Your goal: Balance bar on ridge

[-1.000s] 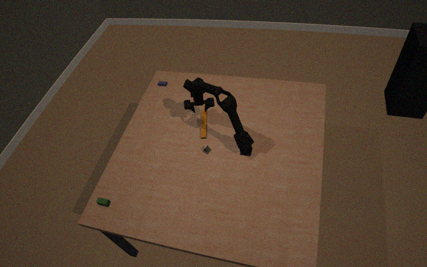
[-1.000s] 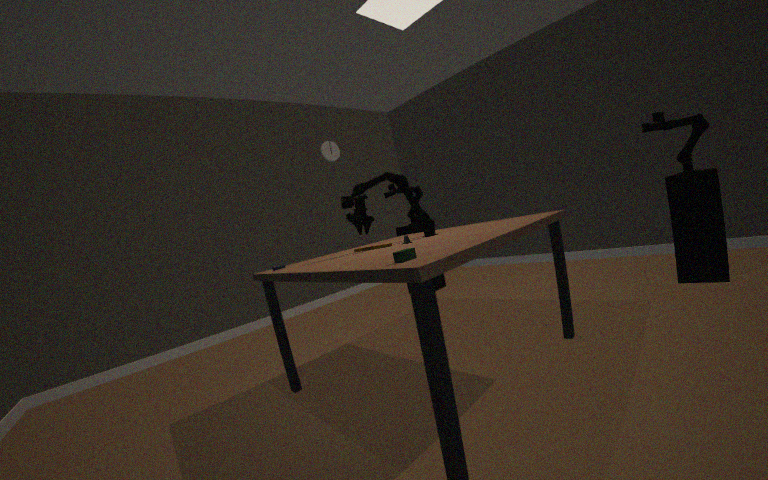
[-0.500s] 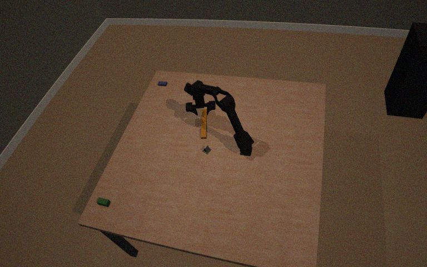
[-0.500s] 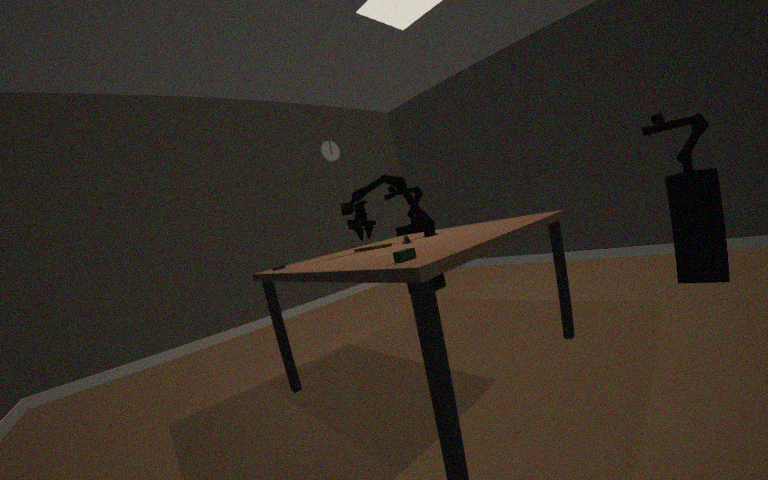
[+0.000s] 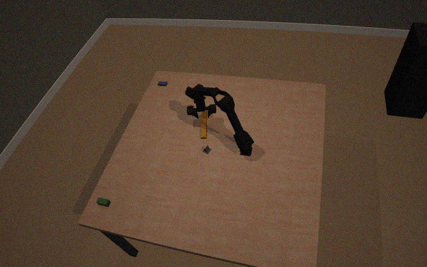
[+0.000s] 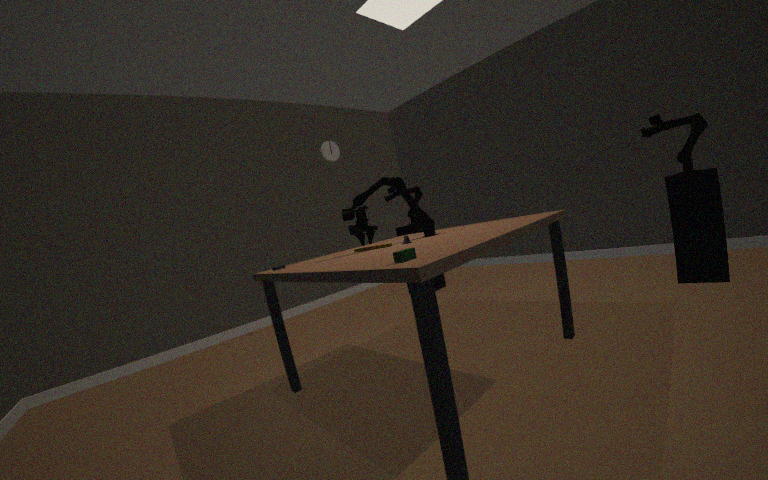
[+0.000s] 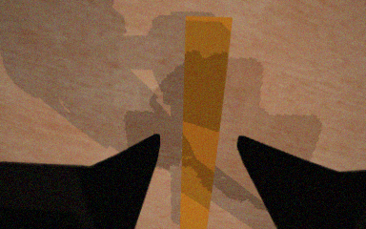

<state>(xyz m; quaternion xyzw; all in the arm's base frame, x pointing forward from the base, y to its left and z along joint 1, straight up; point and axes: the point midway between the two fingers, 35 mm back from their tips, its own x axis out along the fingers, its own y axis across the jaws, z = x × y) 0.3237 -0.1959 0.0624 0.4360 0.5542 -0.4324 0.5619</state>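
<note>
Right now the orange bar is 10 mm behind my gripper tip, 30 mm to the left of it and 20 mm below it. Round my gripper tip: green block: 420 mm ahead, 700 mm to the left, 10 mm below; blue block: 420 mm ahead, 300 mm to the right, 20 mm below.
</note>
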